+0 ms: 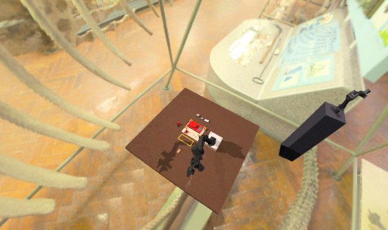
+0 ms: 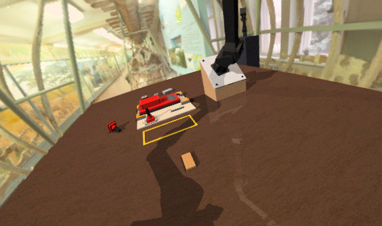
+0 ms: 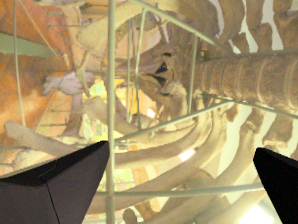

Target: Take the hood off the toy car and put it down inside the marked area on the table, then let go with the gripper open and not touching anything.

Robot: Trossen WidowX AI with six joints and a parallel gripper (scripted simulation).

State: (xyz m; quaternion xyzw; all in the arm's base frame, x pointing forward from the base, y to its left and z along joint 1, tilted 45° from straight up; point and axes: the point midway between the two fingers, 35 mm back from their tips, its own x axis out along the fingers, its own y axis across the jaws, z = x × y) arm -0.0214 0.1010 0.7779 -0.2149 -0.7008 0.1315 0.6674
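My gripper tip is 31 cm short of the red hood, 78 cm to the left of it and 58 cm above it. From my gripper tip the other things lie so: small wooden block (29 cm ahead, 37 cm to the right, 62 cm below).
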